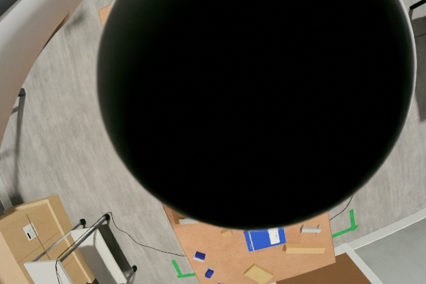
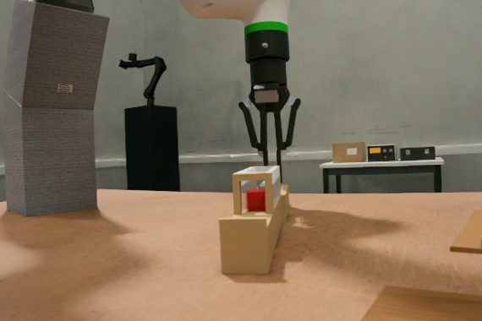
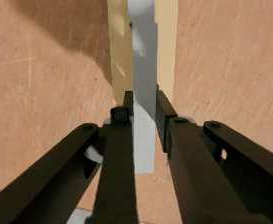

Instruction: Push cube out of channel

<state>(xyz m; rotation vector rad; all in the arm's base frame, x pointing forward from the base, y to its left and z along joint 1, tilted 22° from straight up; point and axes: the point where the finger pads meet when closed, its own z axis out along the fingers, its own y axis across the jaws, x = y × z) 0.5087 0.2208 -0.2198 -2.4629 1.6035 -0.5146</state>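
My gripper is now 10 cm short of the channel, 22 cm to the left of it and 3 cm above it. Also, from my hand: thin grey stick (3 cm below); then grey bar (6 cm ahead, 13 cm to the right, 3 cm below); then red cube (12 cm ahead, 27 cm to the right, 3 cm below).
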